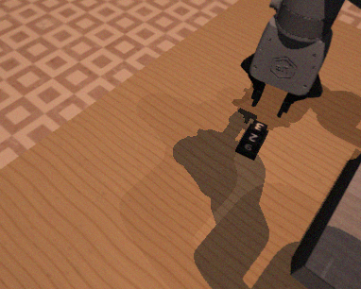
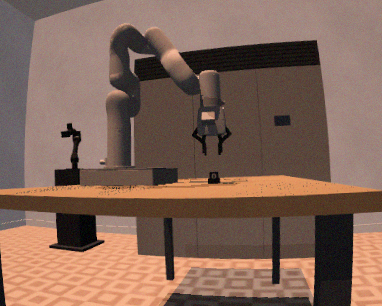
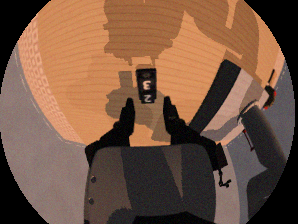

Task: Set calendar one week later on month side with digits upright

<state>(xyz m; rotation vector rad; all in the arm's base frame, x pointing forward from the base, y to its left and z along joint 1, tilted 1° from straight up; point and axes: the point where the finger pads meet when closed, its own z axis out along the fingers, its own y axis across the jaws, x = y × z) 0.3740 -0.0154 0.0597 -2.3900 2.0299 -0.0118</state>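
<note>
Right now the black cube is 9 cm below my hand. The rest, counted from my hand: black digit cube (9 cm below, 3 cm to the left).
</note>
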